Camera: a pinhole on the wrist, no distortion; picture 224 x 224 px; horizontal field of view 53.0 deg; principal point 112.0 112.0 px. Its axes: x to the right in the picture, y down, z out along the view. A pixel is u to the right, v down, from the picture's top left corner.
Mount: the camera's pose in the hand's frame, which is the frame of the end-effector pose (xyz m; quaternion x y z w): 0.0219 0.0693 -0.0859 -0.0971 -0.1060 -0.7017 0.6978
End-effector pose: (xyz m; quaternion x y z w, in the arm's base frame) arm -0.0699 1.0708 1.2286 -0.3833 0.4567 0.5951 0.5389
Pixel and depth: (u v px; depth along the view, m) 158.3 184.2 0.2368
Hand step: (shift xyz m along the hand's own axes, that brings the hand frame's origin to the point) 0.0949 0.0895 0.1560
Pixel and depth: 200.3 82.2 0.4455
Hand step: -0.0437 0.0283 0.3902
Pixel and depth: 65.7 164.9 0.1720
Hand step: 0.0607 0.1520 0.0695
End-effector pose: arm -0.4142 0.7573 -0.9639 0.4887 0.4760 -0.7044 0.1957
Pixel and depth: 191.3 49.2 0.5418
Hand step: -0.1373 0.0405 0.4859
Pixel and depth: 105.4 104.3 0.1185
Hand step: 0.0165 0.1063 0.0267
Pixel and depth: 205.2 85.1 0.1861
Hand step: -0.0031 0.0483 0.1142
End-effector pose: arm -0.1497 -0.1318 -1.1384 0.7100 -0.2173 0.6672 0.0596
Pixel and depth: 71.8 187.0 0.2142
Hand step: 0.0912 0.1667 0.1095
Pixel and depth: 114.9 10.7 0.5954
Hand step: -0.2536 0.2322 0.4835
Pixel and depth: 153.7 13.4 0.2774
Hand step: -0.1035 0.0992 0.1931
